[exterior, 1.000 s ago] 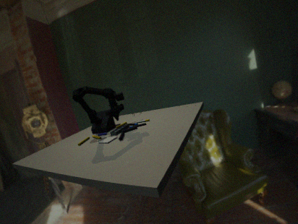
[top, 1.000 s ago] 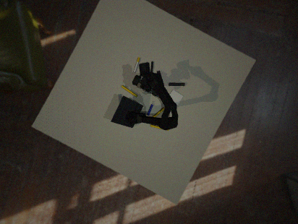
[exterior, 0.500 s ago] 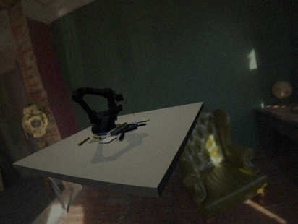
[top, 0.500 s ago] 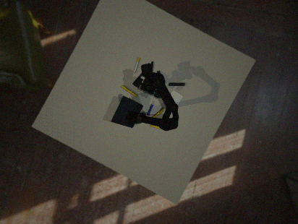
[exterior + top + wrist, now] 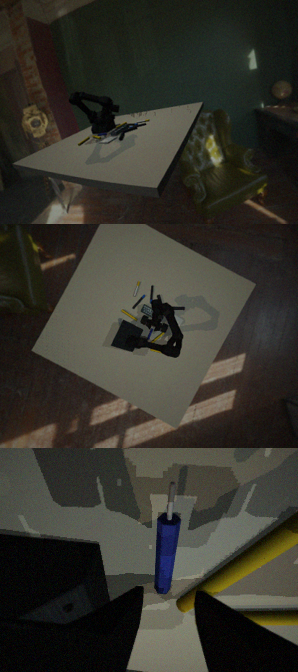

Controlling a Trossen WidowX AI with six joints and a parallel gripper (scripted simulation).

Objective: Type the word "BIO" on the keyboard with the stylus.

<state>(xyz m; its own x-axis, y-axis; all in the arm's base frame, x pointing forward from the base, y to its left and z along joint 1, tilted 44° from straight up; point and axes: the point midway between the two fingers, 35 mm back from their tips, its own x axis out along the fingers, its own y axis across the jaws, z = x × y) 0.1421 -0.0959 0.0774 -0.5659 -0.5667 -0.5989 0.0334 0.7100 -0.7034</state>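
Right now the blue stylus is 6 cm below my gripper tip. Round my gripper tip: white note (15 cm to the right, 12 cm ahead, 6 cm below); then grey stylus tip (6 cm below, 3 cm ahead).
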